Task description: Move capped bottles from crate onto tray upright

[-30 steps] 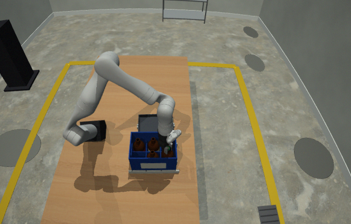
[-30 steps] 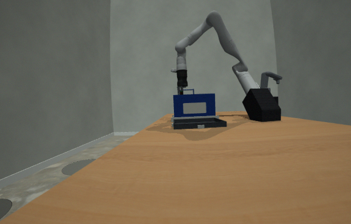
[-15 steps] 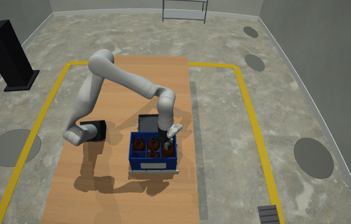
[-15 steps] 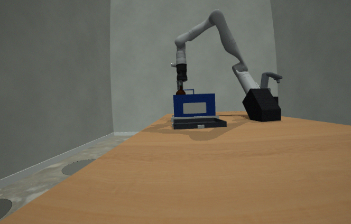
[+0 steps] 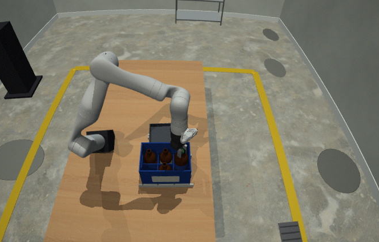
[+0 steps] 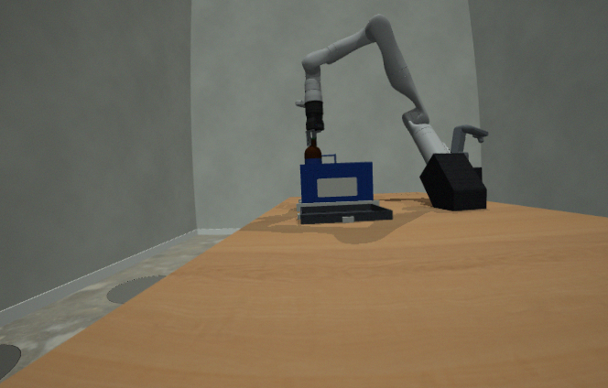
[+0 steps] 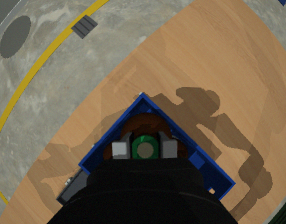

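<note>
The brown bottle lies 60 mm below my hand. From my hand the other things lie so: crate: 200 mm below, 80 mm behind, 50 mm to the left; dark grey tray: 310 mm to the left, 270 mm below, 60 mm behind.
</note>
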